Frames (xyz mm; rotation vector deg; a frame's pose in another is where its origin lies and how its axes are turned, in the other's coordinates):
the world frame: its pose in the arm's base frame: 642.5 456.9 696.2 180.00 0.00 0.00
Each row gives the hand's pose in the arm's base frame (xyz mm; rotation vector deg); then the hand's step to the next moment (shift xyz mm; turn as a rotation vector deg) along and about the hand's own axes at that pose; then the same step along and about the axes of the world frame.
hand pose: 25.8 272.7 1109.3 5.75 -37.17 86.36
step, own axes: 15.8 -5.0 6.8 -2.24 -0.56 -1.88
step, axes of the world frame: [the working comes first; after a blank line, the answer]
step, axes of the arm's base frame: 1.3 10.5 14.4 1.31 -1.20 -2.39

1.3 -10.5 -14.4 1.31 1.20 2.39
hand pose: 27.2 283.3 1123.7 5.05 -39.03 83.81
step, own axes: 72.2 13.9 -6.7 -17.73 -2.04 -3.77
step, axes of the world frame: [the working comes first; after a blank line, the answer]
step, axes of the arm's base frame: -13.5 68.5 23.9 4.03 -14.18 -10.74

-13.5 -68.5 -23.9 4.03 14.18 10.74
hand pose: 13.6 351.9 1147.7 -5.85 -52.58 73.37
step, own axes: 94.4 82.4 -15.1 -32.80 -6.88 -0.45
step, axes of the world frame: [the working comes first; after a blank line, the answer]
step, axes of the arm's base frame: -54.5 113.8 -4.5 5.73 -29.95 -13.91

-54.5 -113.8 4.5 5.73 29.95 13.91
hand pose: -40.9 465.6 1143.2 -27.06 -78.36 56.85
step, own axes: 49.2 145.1 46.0 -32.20 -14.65 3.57
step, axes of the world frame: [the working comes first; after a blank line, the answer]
step, axes of the arm's base frame: -93.0 105.5 -76.2 4.25 -34.67 -6.67

-93.0 -105.5 76.2 4.25 34.67 6.67
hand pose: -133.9 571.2 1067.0 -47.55 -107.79 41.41
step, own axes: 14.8 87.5 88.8 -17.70 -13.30 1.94
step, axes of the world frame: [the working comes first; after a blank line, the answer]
step, axes of the arm's base frame: -64.2 51.9 -94.6 1.08 -22.20 0.34

-64.2 -51.9 94.6 1.08 22.20 -0.34
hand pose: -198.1 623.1 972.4 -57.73 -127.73 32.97
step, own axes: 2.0 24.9 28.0 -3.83 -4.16 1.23
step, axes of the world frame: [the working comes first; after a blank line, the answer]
step, axes of the arm's base frame: -7.6 13.2 -34.3 -0.98 -5.70 0.27

-7.6 -13.2 34.3 -0.98 5.70 -0.27
